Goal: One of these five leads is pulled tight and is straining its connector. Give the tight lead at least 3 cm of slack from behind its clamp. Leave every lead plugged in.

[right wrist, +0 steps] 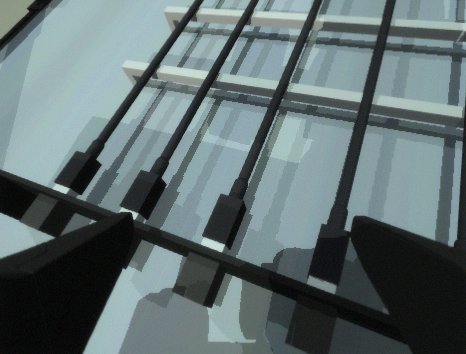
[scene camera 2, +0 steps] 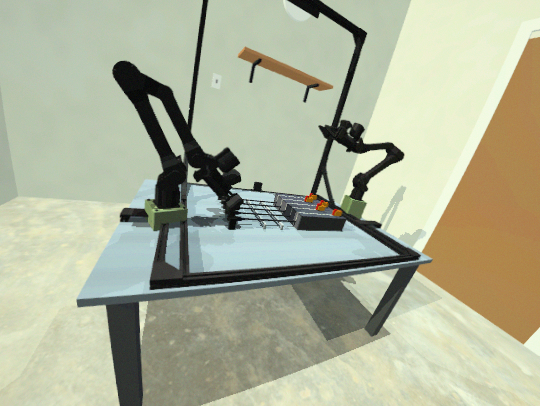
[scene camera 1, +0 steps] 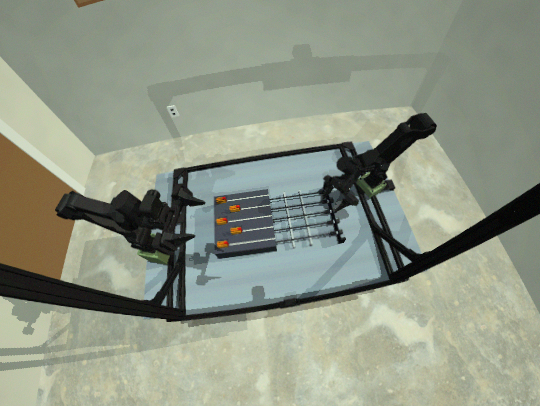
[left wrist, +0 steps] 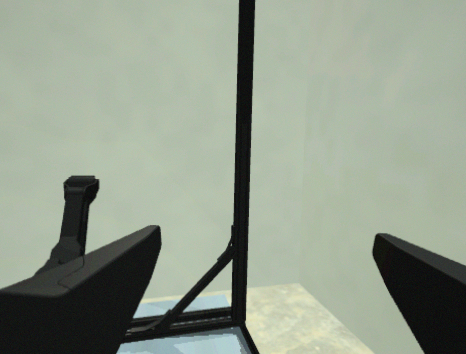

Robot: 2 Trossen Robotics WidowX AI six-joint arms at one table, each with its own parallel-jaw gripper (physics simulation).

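Seen in the pictures: left gripper, fingertip midpoint: [scene camera 2: 321, 125] [scene camera 1: 199, 218] [left wrist: 265, 239]; right gripper, fingertip midpoint: [right wrist: 244, 224] [scene camera 1: 329, 205]; left arm's base, origin of the base link: [scene camera 2: 355, 198] [scene camera 1: 150, 244]; right arm's base, origin of the base link: [scene camera 2: 166, 204] [scene camera 1: 372, 181].
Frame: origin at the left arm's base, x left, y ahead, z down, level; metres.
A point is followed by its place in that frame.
Five leads run from a dark block [scene camera 1: 248, 252] {x 0.048, y 0.400, z 0.075 m} [scene camera 2: 320, 223] {x 0.317, y 0.337, z 0.073 m} to black connectors on a black bar [right wrist: 255, 269] {x 0.309, y 0.732, z 0.065 m}. Four dark leads [right wrist: 145, 76] {x 0.156, y 0.663, z 0.083 m} [right wrist: 208, 82] {x 0.206, y 0.646, z 0.083 m} [right wrist: 281, 90] {x 0.255, y 0.630, z 0.083 m} [right wrist: 367, 90] {x 0.301, y 0.608, z 0.083 m} show clearly in the right wrist view, their connectors seated at the bar; the right finger side hides more. All look straight; I cannot tell which is tight. Several orange-red pieces [scene camera 1: 221, 220] {x 0.155, y 0.271, z 0.021 m} [scene camera 2: 322, 205] {x 0.221, y 0.308, z 0.019 m} sit staggered on the block. My right gripper [scene camera 1: 331, 199] {x 0.297, y 0.721, z 0.057 m} [right wrist: 244, 224] {x 0.297, y 0.721, z 0.057 m} is open, low over the connector row, holding nothing. My left gripper [scene camera 1: 198, 219] {x -0.003, y 0.346, z -0.344 m} [left wrist: 265, 239] {x -0.003, y 0.346, z -0.344 m} is open and empty, raised beside the block.
Two white rails [right wrist: 425, 111] {x 0.334, y 0.603, z 0.088 m} cross under the leads between the block and the bar. A black frame [scene camera 1: 265, 158] {x 0.574, y 0.391, z 0.102 m} [scene camera 2: 300, 271] {x 0.630, y 0.510, z 0.096 m} borders the work area on the blue table [scene camera 2: 225, 250] {x 0.559, y 0.718, z 0.109 m}. A black upright post [left wrist: 243, 150] {x 0.002, y 0.990, z -0.400 m} stands beyond the left gripper in its wrist view.
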